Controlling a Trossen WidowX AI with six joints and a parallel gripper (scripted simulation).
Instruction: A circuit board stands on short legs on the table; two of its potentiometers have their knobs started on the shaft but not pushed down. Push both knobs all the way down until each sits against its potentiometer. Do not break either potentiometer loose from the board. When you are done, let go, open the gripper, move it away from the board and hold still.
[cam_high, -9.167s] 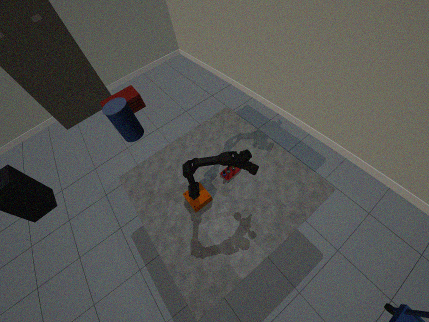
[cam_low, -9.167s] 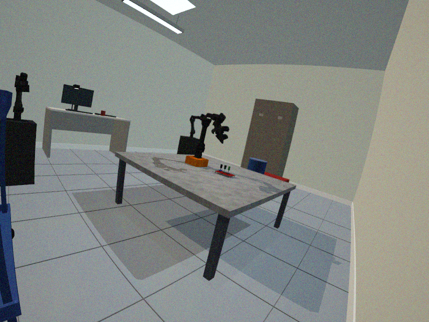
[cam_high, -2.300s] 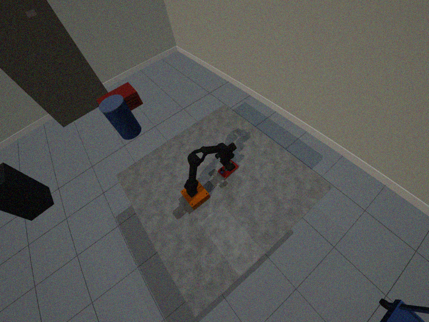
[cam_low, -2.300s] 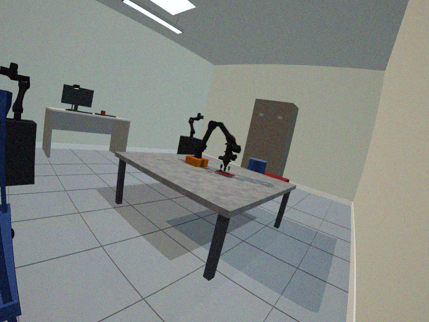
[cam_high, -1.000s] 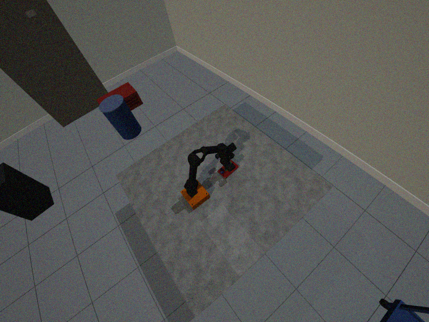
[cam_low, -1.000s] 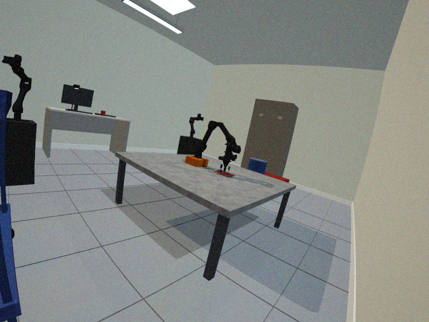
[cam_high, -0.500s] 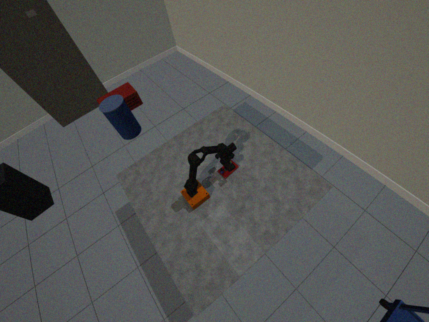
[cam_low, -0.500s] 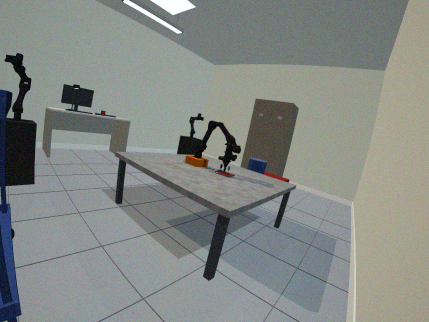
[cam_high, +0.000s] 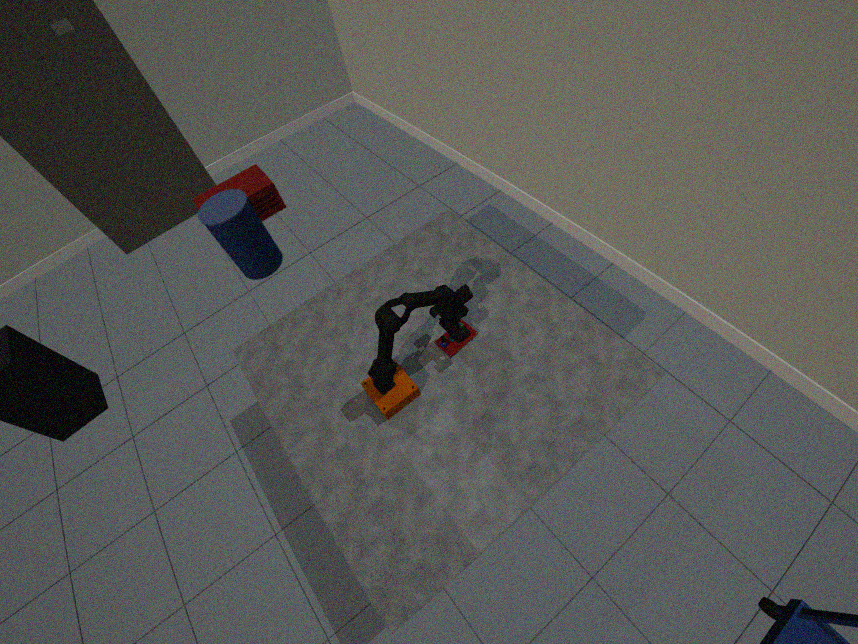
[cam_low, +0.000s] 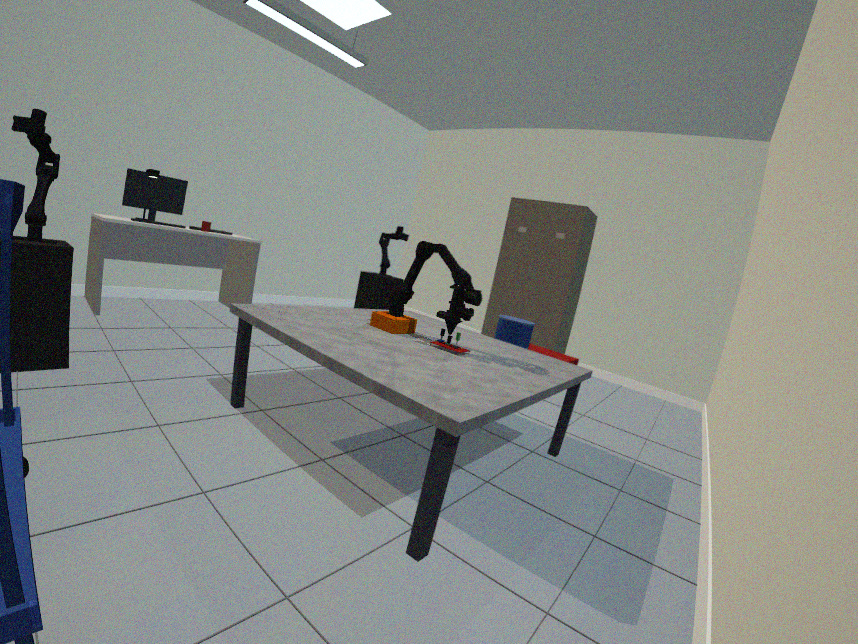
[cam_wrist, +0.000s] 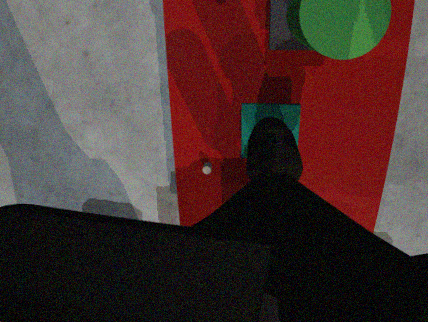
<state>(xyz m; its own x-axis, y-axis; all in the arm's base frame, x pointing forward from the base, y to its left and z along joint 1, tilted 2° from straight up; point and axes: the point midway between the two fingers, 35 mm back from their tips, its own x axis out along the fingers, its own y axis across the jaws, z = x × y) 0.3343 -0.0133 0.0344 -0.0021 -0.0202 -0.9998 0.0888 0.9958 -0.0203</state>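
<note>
My gripper tip is now 50 mm short of the green knob and 10 mm to the left of it. The rest, counted from my gripper tip: black knob: 10 mm ahead, 20 mm below.
</note>
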